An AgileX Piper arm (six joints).
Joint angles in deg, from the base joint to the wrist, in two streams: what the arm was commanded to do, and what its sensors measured. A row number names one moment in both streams.
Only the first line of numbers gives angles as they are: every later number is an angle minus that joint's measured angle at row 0.
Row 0, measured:
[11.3, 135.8, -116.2, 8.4, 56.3, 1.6]
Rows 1 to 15, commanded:
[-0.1, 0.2, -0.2, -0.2, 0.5, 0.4]
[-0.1, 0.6, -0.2, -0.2, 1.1, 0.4]
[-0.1, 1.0, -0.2, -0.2, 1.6, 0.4]
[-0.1, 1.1, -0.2, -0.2, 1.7, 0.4]
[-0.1, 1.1, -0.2, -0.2, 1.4, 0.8]
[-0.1, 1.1, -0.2, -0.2, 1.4, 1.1]
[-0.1, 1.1, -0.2, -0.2, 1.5, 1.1]
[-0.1, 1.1, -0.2, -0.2, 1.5, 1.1]
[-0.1, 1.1, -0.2, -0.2, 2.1, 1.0]
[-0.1, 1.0, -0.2, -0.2, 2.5, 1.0]
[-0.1, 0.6, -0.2, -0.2, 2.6, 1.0]
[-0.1, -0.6, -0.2, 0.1, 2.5, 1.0]
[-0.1, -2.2, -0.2, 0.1, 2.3, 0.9]
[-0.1, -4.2, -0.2, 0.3, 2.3, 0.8]
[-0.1, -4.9, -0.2, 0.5, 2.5, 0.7]
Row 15, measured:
[0.0, -1.7, 0.0, 0.1, 2.3, 0.4]
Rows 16 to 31, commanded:
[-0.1, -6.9, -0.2, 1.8, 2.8, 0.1]
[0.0, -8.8, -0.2, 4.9, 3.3, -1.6]
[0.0, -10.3, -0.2, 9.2, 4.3, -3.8]
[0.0, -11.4, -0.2, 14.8, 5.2, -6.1]
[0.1, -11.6, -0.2, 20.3, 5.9, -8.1]
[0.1, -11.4, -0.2, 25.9, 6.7, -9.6]
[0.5, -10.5, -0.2, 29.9, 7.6, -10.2]
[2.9, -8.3, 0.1, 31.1, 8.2, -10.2]
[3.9, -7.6, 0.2, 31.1, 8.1, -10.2]
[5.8, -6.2, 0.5, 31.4, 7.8, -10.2]
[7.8, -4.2, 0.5, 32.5, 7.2, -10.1]
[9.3, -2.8, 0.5, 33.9, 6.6, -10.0]
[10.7, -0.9, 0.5, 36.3, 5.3, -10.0]
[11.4, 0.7, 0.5, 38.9, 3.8, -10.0]
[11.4, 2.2, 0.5, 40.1, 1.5, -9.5]
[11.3, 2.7, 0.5, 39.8, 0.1, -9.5]
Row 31, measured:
[11.5, 2.2, 0.1, 39.3, 2.4, -9.2]
